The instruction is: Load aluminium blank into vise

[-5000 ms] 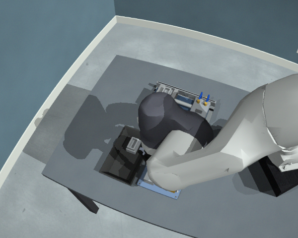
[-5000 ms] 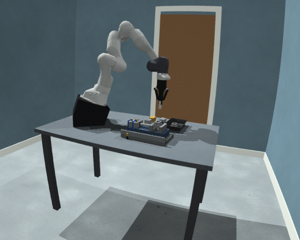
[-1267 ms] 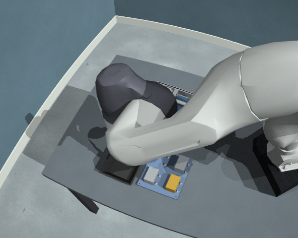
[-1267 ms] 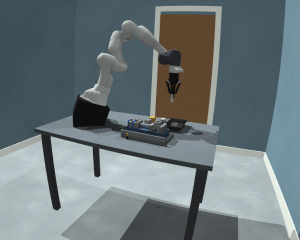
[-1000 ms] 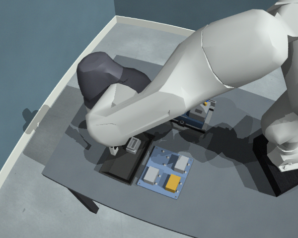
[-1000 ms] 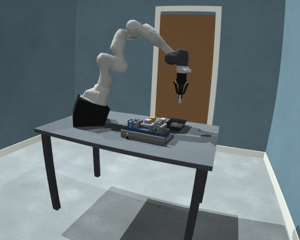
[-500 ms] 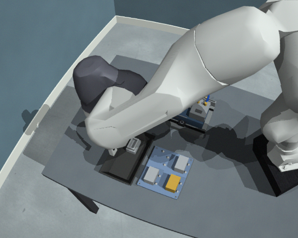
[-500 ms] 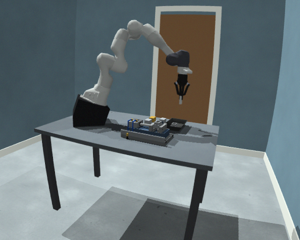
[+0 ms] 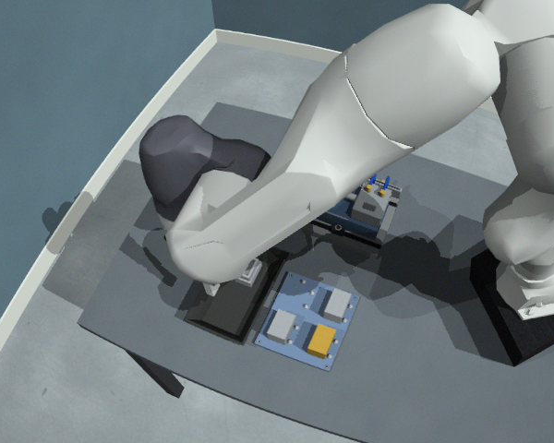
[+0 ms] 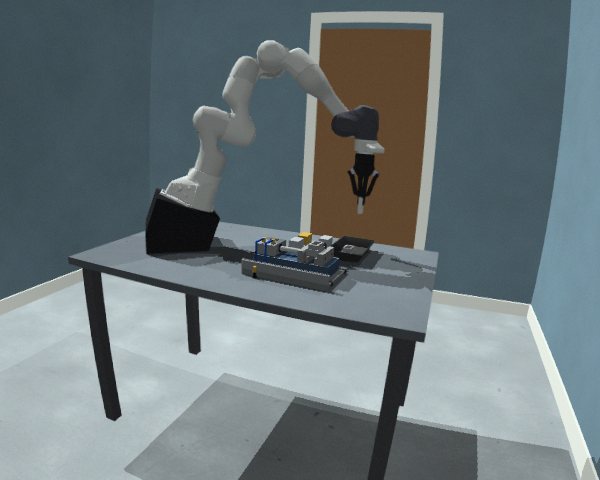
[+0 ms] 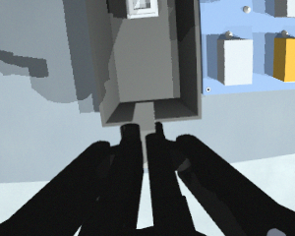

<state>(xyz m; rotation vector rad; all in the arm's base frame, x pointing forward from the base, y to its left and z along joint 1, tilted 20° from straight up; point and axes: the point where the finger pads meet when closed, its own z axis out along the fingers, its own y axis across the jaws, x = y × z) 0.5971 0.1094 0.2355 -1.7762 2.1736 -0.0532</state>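
My gripper is now 350 mm to the left of the moving jaw, 140 mm past it and 110 mm above it. Round my hand: blue infeed plate 180 mm below, 180 mm behind, 40 mm to the right; then fixed jaw 360 mm to the right, 110 mm below, 80 mm behind; then brass blank 220 mm behind, 160 mm below, 10 mm to the left.
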